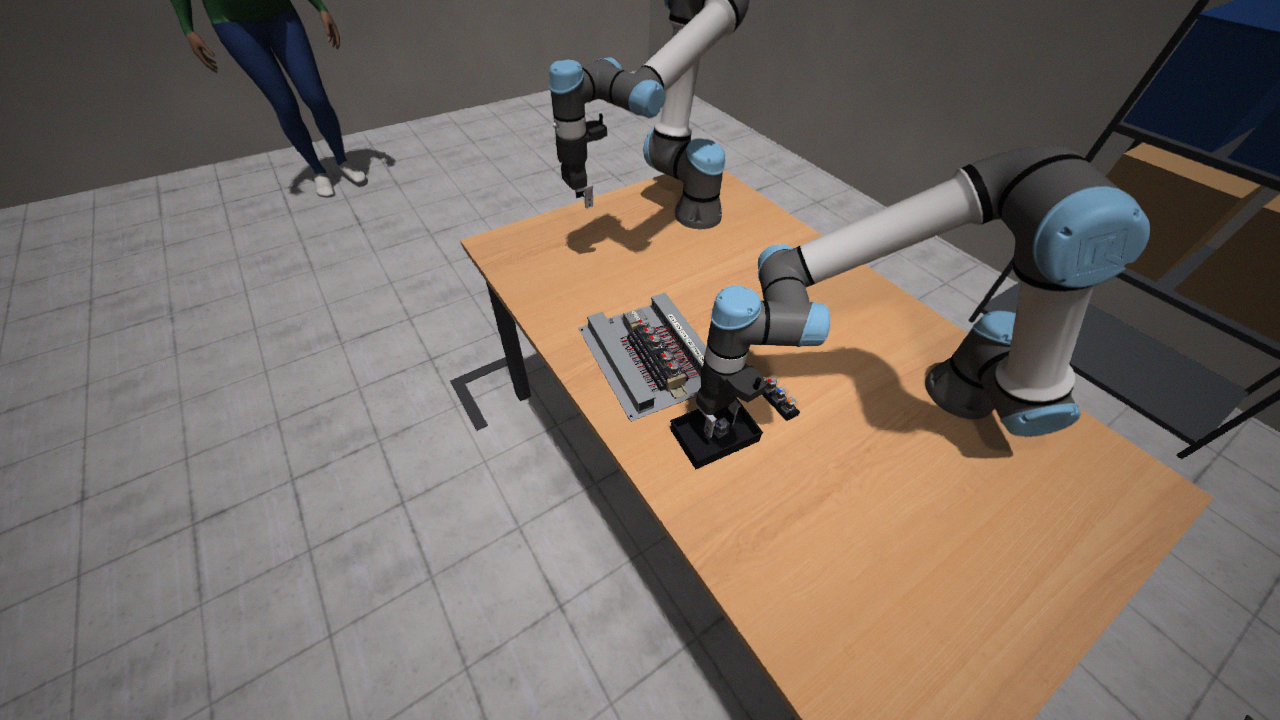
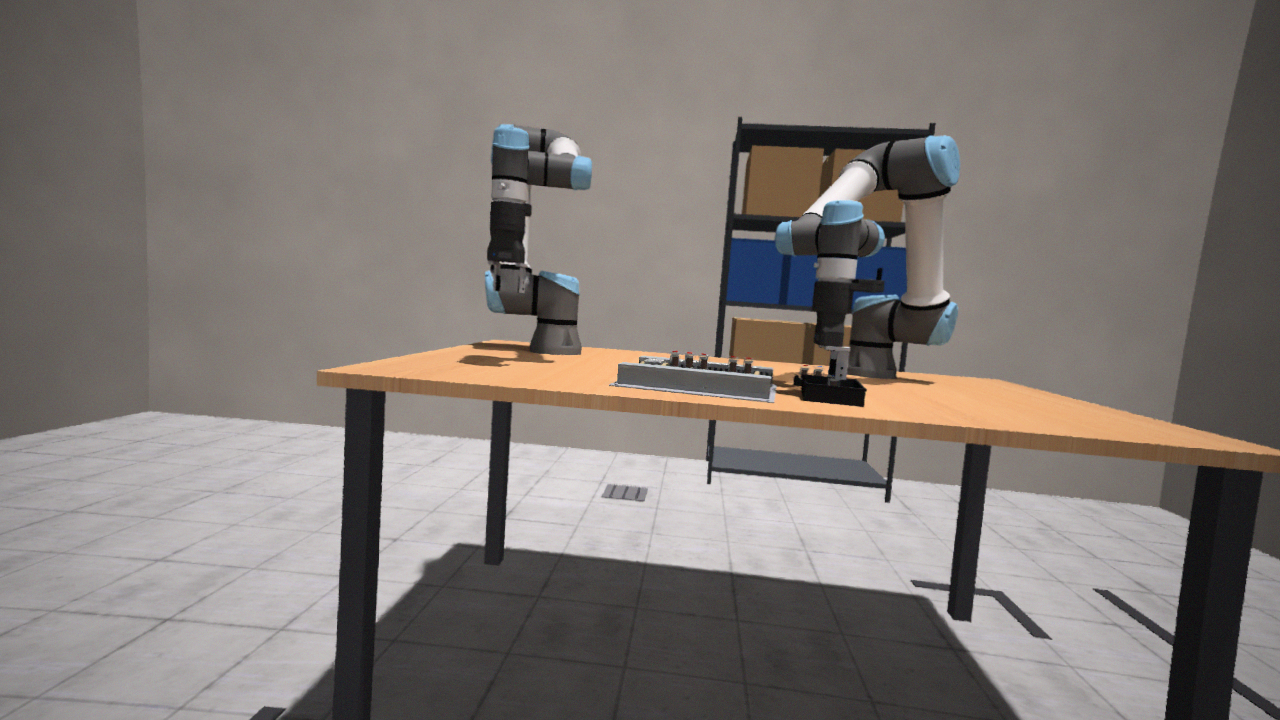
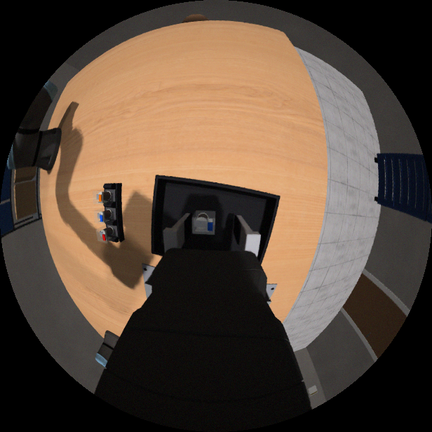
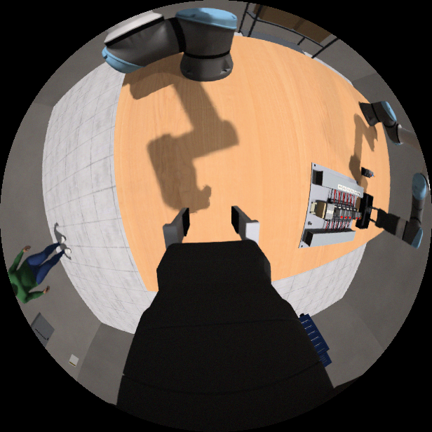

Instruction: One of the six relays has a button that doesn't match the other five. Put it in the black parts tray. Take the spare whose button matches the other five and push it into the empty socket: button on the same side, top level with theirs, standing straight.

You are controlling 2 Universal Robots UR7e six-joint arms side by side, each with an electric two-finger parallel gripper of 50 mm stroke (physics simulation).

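Places are measured from the left arm's base along level axes (x up, y left, z back), in metres.
Pixels of known places: left gripper, fingertip midpoint: (image 1: 718, 427) (image 2: 837, 377); right gripper, fingertip midpoint: (image 1: 584, 201) (image 2: 508, 291); left arm's base, link origin: (image 1: 959, 392) (image 2: 867, 375); right arm's base, link origin: (image 1: 698, 215) (image 2: 555, 352).
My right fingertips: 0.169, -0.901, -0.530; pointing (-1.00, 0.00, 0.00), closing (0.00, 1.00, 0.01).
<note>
For each thing: its top centre in the pictures, then the offset to it from my right fingertips, as dx, dy, dz. Level surfaces: height alone.
- relay with a blue button, top centre: (image 1: 722, 423) (image 2: 834, 374) -0.121, +0.722, -0.037
- black parts tray, top centre: (image 2: 832, 381) (image 1: 716, 426) -0.133, +0.716, -0.046
- grey panel, top centre: (image 2: 693, 369) (image 1: 619, 353) -0.126, +0.440, -0.133
- spare holder, top centre: (image 1: 791, 398) -0.120, +0.744, +0.134
- table, surface height: dx -0.169
The relay with a blue button (image 3: 210, 226) (image 1: 722, 429) sits in the black parts tray (image 3: 170, 197) (image 1: 699, 454) (image 2: 832, 394). My left gripper (image 3: 212, 222) (image 1: 723, 420) (image 2: 838, 365) is open low over the tray, one finger on each side of this relay with gaps between. Three spares with red (image 3: 104, 236), blue (image 3: 101, 217) and orange (image 3: 99, 198) buttons stand in a black holder (image 3: 120, 212). Red-button relays (image 2: 689, 360) (image 4: 345, 214) stand in a row on the grey panel (image 1: 617, 358) (image 2: 693, 379), with a gap in the row. My right gripper (image 4: 210, 215) (image 1: 585, 195) (image 2: 512, 277) is open and empty, high above the table.
The panel's grey ducts and red wires flank the relay row. The tray lies close to the panel's end, and the spare holder (image 1: 787, 410) lies beside the tray. A shelf unit (image 2: 729, 232) stands behind the table (image 2: 447, 376). A person (image 1: 277, 71) stands on the floor beyond the table.
</note>
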